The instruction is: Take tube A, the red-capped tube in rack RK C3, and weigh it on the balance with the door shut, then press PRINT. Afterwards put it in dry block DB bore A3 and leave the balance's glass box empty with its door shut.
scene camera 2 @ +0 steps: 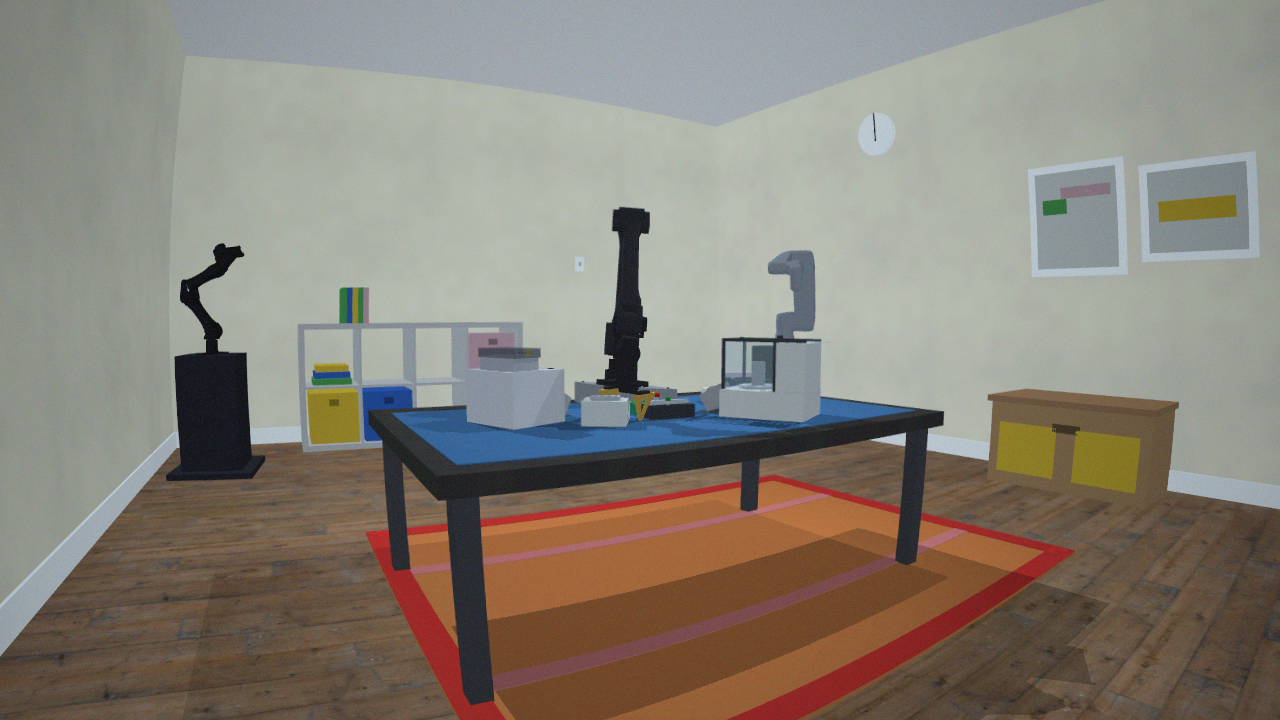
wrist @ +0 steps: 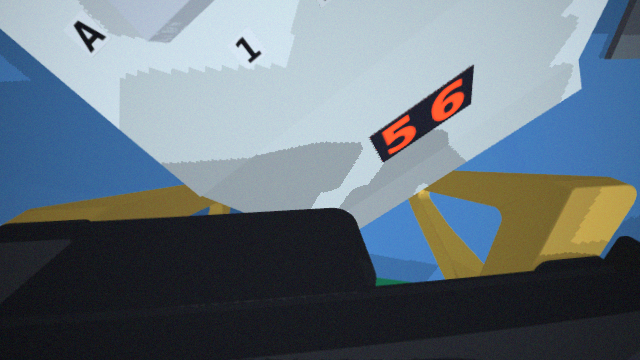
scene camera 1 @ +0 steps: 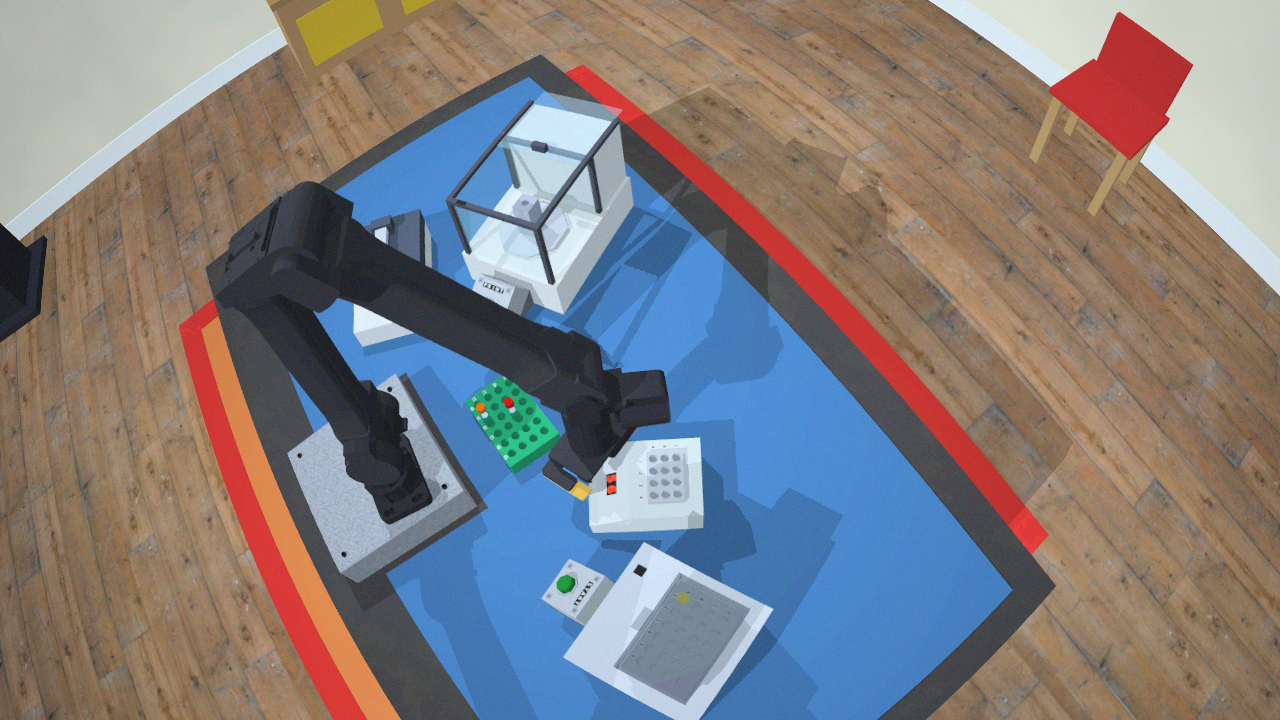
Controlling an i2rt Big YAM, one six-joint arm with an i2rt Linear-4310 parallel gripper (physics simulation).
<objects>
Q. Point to a balance door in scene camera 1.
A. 559, 128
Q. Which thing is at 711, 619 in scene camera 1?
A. A white device.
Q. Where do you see a white device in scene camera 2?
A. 509, 390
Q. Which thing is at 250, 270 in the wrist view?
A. The gripper.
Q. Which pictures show the gripper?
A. Scene camera 2, the wrist view and scene camera 1: all of them.
</objects>
